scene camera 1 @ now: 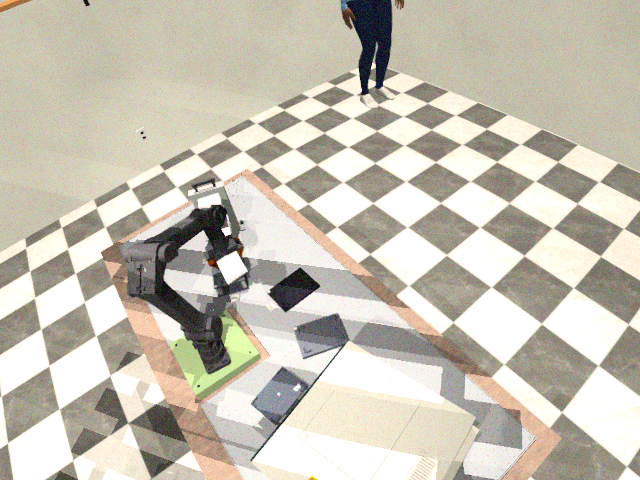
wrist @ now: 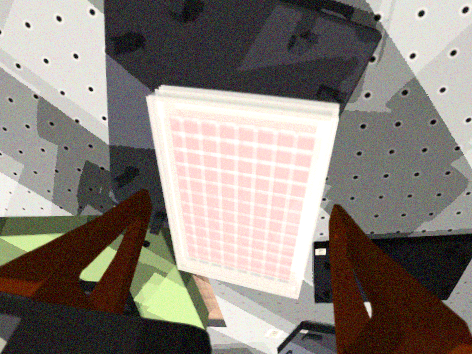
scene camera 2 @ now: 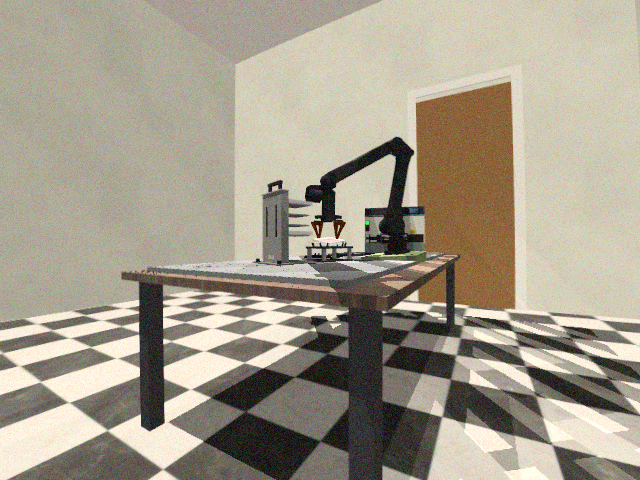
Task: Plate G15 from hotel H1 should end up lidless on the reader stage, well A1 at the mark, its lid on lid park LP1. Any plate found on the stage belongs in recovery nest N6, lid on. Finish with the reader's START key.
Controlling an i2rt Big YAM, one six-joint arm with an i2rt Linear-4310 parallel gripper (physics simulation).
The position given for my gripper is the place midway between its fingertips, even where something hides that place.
Observation:
My gripper (wrist: 238, 205) is open and holds nothing. I also see a dark flat pad (scene camera 1: 321, 335) and a reader (scene camera 1: 464, 448).
The dark flat pad also shows in the wrist view (wrist: 244, 53). The reader shows as well in scene camera 2 (scene camera 2: 415, 242).

